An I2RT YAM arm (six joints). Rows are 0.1 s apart.
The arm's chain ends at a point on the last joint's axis. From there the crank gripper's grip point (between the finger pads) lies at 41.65 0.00 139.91 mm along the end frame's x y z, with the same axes.
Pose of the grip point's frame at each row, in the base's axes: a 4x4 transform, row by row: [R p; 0 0 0 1], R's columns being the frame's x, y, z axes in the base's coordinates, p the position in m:
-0.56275 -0.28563 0.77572 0.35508; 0.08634 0.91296 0.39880 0.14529; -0.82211 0.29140 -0.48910 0.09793; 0 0 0 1
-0.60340 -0.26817 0.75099 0.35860; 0.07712 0.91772 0.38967 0.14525; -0.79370 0.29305 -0.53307 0.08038; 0 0 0 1
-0.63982 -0.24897 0.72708 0.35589; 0.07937 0.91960 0.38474 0.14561; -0.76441 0.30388 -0.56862 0.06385; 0 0 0 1
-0.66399 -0.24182 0.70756 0.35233; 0.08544 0.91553 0.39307 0.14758; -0.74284 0.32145 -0.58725 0.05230; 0 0 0 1
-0.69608 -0.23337 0.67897 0.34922; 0.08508 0.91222 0.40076 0.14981; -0.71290 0.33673 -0.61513 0.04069; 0 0 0 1
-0.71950 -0.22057 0.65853 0.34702; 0.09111 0.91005 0.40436 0.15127; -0.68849 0.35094 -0.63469 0.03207; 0 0 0 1
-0.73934 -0.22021 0.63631 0.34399; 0.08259 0.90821 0.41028 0.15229; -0.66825 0.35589 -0.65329 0.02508; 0 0 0 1
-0.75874 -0.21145 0.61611 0.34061; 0.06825 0.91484 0.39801 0.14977; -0.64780 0.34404 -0.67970 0.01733; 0 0 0 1
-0.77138 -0.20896 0.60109 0.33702; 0.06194 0.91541 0.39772 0.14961; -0.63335 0.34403 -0.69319 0.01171; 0 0 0 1
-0.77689 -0.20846 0.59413 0.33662; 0.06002 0.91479 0.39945 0.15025; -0.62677 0.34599 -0.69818 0.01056; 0 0 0 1
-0.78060 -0.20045 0.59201 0.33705; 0.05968 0.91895 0.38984 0.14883; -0.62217 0.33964 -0.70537 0.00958; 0 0 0 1
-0.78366 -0.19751 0.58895 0.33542; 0.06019 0.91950 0.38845 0.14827; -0.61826 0.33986 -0.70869 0.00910; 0 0 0 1
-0.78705 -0.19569 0.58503 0.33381; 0.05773 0.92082 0.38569 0.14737; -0.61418 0.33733 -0.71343 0.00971; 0 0 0 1
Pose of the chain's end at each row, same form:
-0.56275 -0.28563 0.77572 0.26999; 0.08634 0.91296 0.39880 0.08590; -0.82211 0.29140 -0.48910 0.20060; 0 0 0 1
-0.60340 -0.26817 0.75099 0.27866; 0.07712 0.91772 0.38967 0.08752; -0.79370 0.29305 -0.53307 0.18802; 0 0 0 1
-0.63982 -0.24897 0.72708 0.28081; 0.07937 0.91960 0.38474 0.08848; -0.76441 0.30388 -0.56862 0.17524; 0 0 0 1
-0.66399 -0.24182 0.70756 0.28099; 0.08544 0.91553 0.39307 0.08903; -0.74284 0.32145 -0.58725 0.16540; 0 0 0 1
-0.69608 -0.23337 0.67897 0.28322; 0.08508 0.91222 0.40076 0.09020; -0.71290 0.33673 -0.61513 0.15645; 0 0 0 1
-0.71950 -0.22057 0.65853 0.28485; 0.09111 0.91005 0.40436 0.09090; -0.68849 0.35094 -0.63469 0.14955; 0 0 0 1
-0.73934 -0.22021 0.63631 0.28576; 0.08259 0.90821 0.41028 0.09145; -0.66825 0.35589 -0.65329 0.14431; 0 0 0 1
-0.75874 -0.21145 0.61611 0.28601; 0.06825 0.91484 0.39801 0.09124; -0.64780 0.34404 -0.67970 0.13941; 0 0 0 1
-0.77138 -0.20896 0.60109 0.28505; 0.06194 0.91541 0.39772 0.09139; -0.63335 0.34403 -0.69319 0.13507; 0 0 0 1
-0.77689 -0.20846 0.59413 0.28585; 0.06002 0.91479 0.39945 0.09186; -0.62677 0.34599 -0.69818 0.13435; 0 0 0 1
-0.78060 -0.20045 0.59201 0.28673; 0.05968 0.91895 0.38984 0.09180; -0.62217 0.33964 -0.70537 0.13418; 0 0 0 1
-0.78366 -0.19751 0.58895 0.28566; 0.06019 0.91950 0.38845 0.09142; -0.61826 0.33986 -0.70869 0.13400; 0 0 0 1
-0.78705 -0.19569 0.58503 0.28474; 0.05773 0.92082 0.38569 0.09100; -0.61418 0.33733 -0.71343 0.13511; 0 0 0 1

